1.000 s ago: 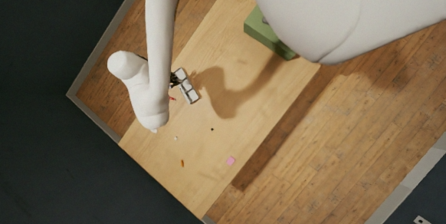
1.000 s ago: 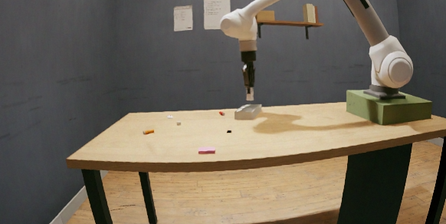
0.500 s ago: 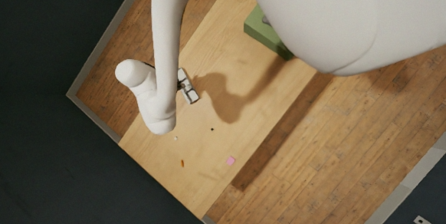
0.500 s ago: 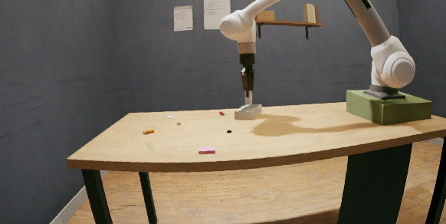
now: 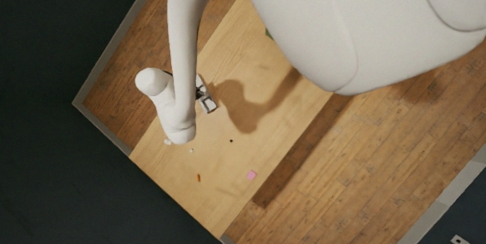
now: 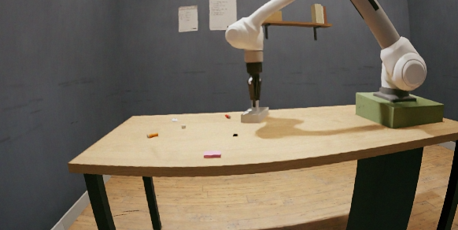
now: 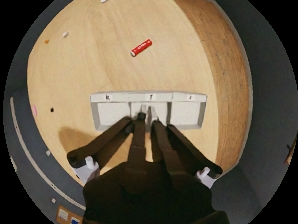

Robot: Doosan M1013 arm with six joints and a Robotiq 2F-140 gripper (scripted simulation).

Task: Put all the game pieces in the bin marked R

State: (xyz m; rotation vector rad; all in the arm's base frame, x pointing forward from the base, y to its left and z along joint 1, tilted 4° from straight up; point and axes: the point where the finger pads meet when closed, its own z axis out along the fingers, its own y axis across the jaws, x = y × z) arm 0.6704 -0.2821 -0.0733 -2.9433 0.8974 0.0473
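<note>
Right now my hand is 1 cm to the left of the grey bin and 4 cm above it. Round my hand: red piece (13 cm ahead, 4 cm to the right, 5 cm below); then white cube (34 cm ahead, 15 cm to the left, 5 cm below); then black piece (14 cm ahead, 32 cm to the left, 5 cm below).
</note>
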